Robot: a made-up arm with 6 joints.
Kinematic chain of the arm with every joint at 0, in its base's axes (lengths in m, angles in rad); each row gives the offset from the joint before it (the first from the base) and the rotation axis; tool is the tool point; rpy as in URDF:
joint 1: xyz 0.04 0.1 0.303 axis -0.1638 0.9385 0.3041
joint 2: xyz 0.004 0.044 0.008 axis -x
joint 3: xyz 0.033 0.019 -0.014 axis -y
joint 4: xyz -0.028 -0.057 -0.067 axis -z
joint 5: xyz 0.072 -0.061 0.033 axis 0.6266 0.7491 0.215
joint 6: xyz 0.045 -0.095 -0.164 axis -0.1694 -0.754 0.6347
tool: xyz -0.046 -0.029 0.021 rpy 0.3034 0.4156 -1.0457
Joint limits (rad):
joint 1: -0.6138..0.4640
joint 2: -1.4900..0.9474
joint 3: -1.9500..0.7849
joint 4: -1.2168..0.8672
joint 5: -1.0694..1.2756
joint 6: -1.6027..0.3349
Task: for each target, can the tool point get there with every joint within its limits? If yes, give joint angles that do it. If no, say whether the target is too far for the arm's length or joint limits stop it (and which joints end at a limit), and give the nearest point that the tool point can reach.
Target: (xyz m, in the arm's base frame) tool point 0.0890 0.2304 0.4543
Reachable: no: joint limits stop it (at a limit: joint 1, joint 3, joint 4, joint 5) | nearest point 0.0280 0.2151 0.4679 | short by 0.064 m
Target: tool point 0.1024 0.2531 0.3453
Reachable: no: joint limits stop it (at a limit: joint 1, joint 2, joint 4, joint 5, joint 6) | nearest point 0.1490 0.3068 0.2995 | short by 0.085 m
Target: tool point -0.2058 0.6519 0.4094
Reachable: no: too far | nearest point -0.0844 0.3791 0.2912 | short by 0.321 m
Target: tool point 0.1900 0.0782 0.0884
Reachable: yes | joints -0.0061 -0.4005 0.0450 -0.5023 0.1554 -0.5295
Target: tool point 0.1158 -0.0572 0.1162
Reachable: yes | joints -0.3855 -0.1267 -0.6293 -0.1017 -0.3395 -0.2980
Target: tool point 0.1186 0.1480 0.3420
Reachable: no: joint limits stop it (at a limit: joint 1, joint 3, joint 4, joint 5) | nearest point 0.2445 0.2015 0.3410 | short by 0.137 m
